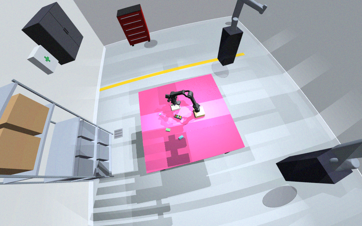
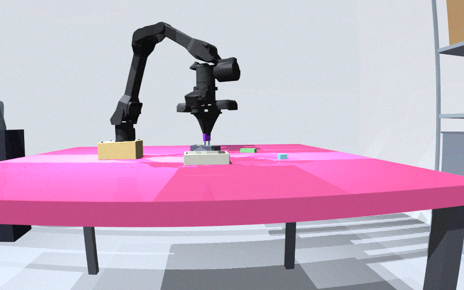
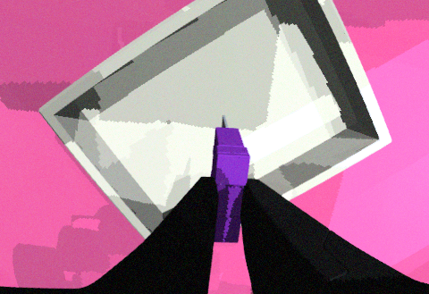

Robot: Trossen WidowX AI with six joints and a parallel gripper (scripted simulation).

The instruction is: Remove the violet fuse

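Now: gripper tip 80 mm above the tray.
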